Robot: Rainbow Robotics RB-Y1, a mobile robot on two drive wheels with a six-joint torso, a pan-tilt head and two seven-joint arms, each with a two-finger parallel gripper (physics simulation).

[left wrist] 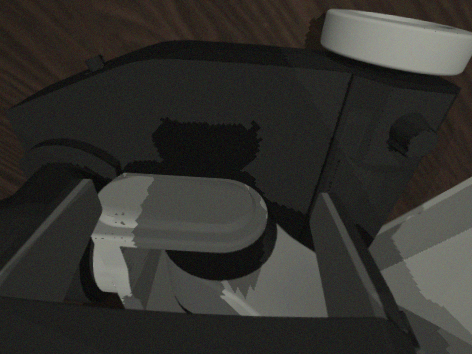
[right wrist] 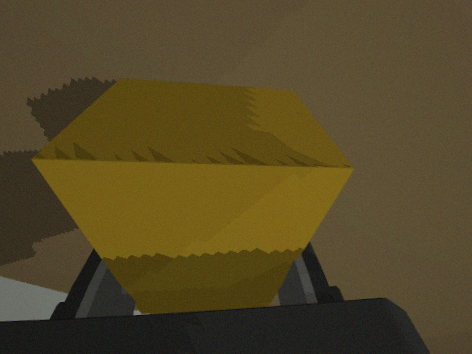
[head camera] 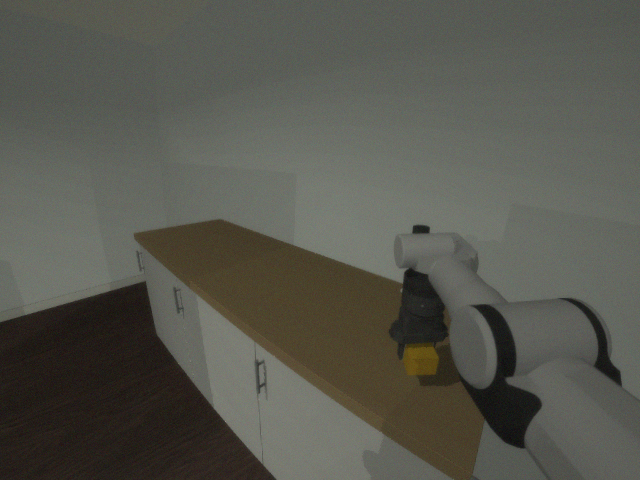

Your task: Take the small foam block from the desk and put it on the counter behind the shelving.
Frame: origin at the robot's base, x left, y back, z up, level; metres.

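Where they show: left gripper, fingertip midpoint: (left wrist: 205, 201).
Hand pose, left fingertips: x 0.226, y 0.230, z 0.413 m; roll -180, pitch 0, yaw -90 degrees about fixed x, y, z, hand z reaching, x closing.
After its pixels a point has its place.
The yellow foam block (head camera: 421, 362) {z 0.997, x -0.243, y -0.253 m} (right wrist: 200, 205) {z 1.008, x -0.249, y -0.265 m} is held between the fingers of my right gripper (head camera: 419, 348) {z 0.963, x -0.256, y -0.309 m} (right wrist: 202, 270), which points down and is shut on it. The block hangs over the near end of the counter's brown wooden top (head camera: 289, 289) {z 0.910, x 0.067, y -0.693 m} (right wrist: 400, 100) {z 0.910, x -0.141, y -0.275 m}. Its shadow falls on the top beside it, and a gap seems to show below the block; its exact height is hard to tell. My left gripper (left wrist: 205, 201) {z 0.413, x 0.226, y 0.230 m} is open, with its fingers wide apart and no object between them. The desk and the shelving do not show.
White cabinet doors (head camera: 299, 418) {z 0.668, x 0.003, y -0.358 m} with metal handles form the counter's front. A pale wall (head camera: 387, 155) {z 1.410, x -0.284, y -0.890 m} stands behind it. Dark wood floor (head camera: 103, 392) {z 0.000, x 1.224, y -0.855 m} lies at the left. In the left wrist view, my dark base (left wrist: 225, 90) {z 0.169, x 0.191, y 0.232 m} and a white wheel (left wrist: 395, 42) show, with a pale panel (left wrist: 440, 260) {z 0.190, x -0.128, y -0.247 m} at the right.
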